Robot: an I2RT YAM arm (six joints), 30 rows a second.
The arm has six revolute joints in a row. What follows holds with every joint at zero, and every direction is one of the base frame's.
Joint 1 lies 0.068 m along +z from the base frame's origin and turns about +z.
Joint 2 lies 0.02 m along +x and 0.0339 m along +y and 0.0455 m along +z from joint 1 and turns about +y.
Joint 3 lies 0.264 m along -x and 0.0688 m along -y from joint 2 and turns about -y.
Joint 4 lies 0.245 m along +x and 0.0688 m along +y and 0.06 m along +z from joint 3 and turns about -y.
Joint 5 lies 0.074 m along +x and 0.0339 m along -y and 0.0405 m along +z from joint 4 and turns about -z.
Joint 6 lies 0.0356 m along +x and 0.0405 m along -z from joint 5 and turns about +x.
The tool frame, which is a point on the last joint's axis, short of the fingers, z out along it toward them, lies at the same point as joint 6; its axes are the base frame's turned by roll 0, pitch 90 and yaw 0 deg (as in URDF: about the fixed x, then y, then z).
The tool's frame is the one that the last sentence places.
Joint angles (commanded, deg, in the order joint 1, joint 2, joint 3, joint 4, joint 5, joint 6), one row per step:
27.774, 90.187, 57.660, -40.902, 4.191, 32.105
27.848, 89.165, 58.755, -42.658, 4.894, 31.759
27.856, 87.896, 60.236, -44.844, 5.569, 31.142
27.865, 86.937, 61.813, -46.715, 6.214, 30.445
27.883, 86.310, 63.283, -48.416, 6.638, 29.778
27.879, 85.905, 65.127, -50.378, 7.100, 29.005
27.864, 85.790, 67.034, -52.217, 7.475, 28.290
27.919, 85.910, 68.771, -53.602, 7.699, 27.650
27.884, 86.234, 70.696, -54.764, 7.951, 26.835
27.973, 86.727, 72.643, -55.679, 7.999, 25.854
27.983, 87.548, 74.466, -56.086, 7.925, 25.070
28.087, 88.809, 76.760, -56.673, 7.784, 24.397
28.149, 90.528, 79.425, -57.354, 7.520, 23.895
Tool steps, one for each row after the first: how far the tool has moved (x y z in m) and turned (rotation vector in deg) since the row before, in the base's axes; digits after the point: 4 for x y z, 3 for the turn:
-0.0011, -0.0006, 0.0091, -0.528, -0.656, 0.202
-0.0013, -0.0011, 0.0119, -0.494, -0.835, 0.395
-0.0005, -0.0007, 0.0111, -0.453, -0.911, 0.472
-0.0004, -0.0004, 0.0092, -0.390, -0.570, 0.514
0.0002, -0.0002, 0.0099, -0.513, -0.492, 0.575
0.0008, 0.0001, 0.0090, -0.474, -0.355, 0.534
0.0012, 0.0008, 0.0073, -0.302, -0.327, 0.581
0.0024, 0.0009, 0.0074, -0.294, -0.527, 0.642
0.0028, 0.0019, 0.0069, -0.144, -0.532, 0.986
0.0042, 0.0024, 0.0050, 0.049, -0.525, 0.763
0.0055, 0.0036, 0.0050, 0.071, -0.363, 0.777
0.0070, 0.0043, 0.0044, 0.150, -0.145, 0.622

